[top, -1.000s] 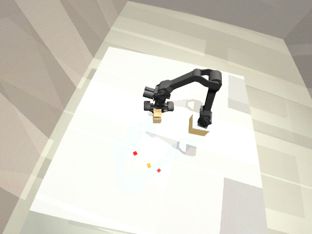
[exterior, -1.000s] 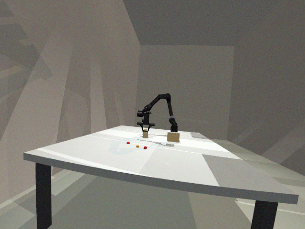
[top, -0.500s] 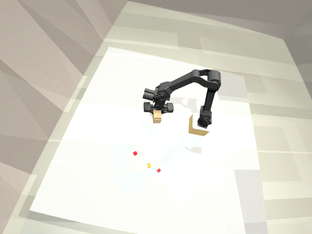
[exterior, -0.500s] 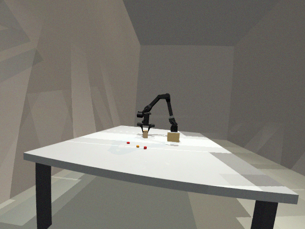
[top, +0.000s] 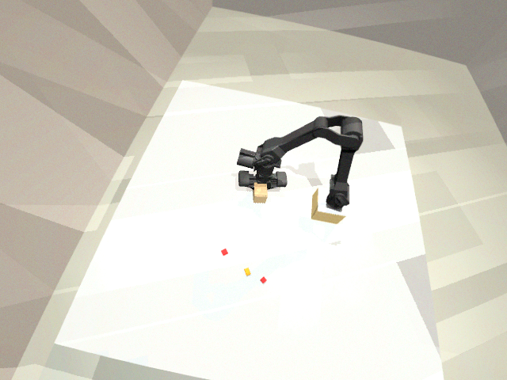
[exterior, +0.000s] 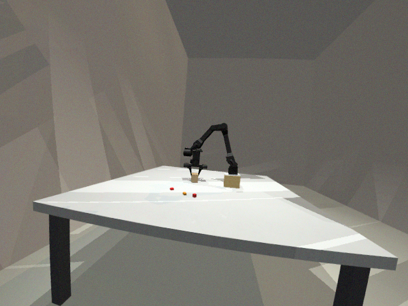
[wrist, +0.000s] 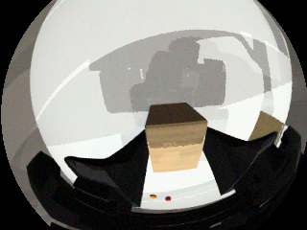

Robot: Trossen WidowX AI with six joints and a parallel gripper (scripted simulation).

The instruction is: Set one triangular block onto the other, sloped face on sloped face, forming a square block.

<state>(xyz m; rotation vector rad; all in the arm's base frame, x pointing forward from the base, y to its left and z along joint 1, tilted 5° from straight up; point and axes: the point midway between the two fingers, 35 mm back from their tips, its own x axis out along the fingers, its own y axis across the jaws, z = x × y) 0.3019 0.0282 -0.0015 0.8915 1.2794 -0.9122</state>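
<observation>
Right now my gripper tip is 10 mm below the wooden triangular block. The rest, counted from my gripper tip: yellow piece: 330 mm to the left, 70 mm behind, 40 mm below.
</observation>
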